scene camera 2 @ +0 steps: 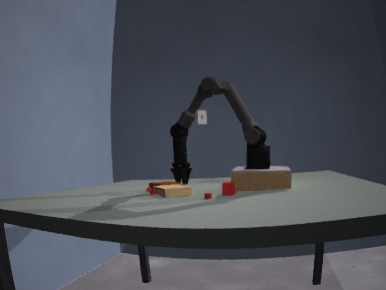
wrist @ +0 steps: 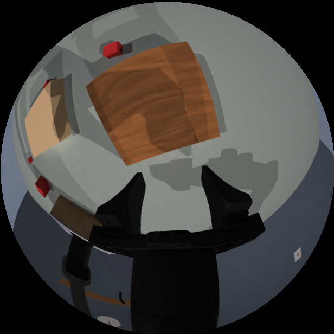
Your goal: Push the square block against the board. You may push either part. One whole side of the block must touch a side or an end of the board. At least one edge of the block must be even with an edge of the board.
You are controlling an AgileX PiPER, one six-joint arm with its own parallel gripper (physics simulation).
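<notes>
The dark brown square block (scene camera 2: 162, 184) (wrist: 160, 102) lies flat on the table. The light tan board (scene camera 2: 174, 190) (wrist: 44, 120) lies to its left in the wrist view and in front of it in the scene view. A strip of table shows between them in the wrist view, narrower at the far end and wider toward my gripper, so the facing sides are apart and not parallel. My gripper (scene camera 2: 182, 182) (wrist: 172, 175) is open and empty, low over the table beside the block's near side. Whether the fingertips touch the block cannot be told.
A small red cube (wrist: 112, 49) lies beyond the block's far side. Two small red pieces (scene camera 2: 153, 192) (scene camera 2: 149, 189) show left of the board. A larger red cube (scene camera 2: 228, 188) (wrist: 42, 186) and a smaller one (scene camera 2: 208, 196) (wrist: 30, 160) lie toward the wooden base box (scene camera 2: 261, 180) (wrist: 75, 216).
</notes>
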